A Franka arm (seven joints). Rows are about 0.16 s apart.
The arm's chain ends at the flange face. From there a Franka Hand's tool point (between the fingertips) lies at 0.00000 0.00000 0.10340 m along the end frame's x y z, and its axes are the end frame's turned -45 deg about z.
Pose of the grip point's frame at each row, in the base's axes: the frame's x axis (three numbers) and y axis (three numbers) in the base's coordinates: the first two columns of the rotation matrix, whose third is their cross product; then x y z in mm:
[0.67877, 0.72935, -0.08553, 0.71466, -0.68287, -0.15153, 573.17, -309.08, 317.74]
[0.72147, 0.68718, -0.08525, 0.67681, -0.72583, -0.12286, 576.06, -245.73, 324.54]
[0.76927, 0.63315, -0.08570, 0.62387, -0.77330, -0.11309, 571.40, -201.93, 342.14]
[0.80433, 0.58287, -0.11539, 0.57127, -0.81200, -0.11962, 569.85, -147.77, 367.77]
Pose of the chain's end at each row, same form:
[0.98530, 0.03287, -0.16763, 0.02538, -0.99859, -0.04667, 590.64, -313.39, 419.56]
[0.98873, -0.02733, -0.14716, -0.03158, -0.99915, -0.02659, 591.19, -248.93, 426.78]
[0.98510, -0.09910, -0.14057, -0.10281, -0.99451, -0.01937, 585.66, -205.40, 444.49]
[0.97270, -0.16202, -0.16618, -0.16480, -0.98632, -0.00299, 586.75, -150.90, 469.73]

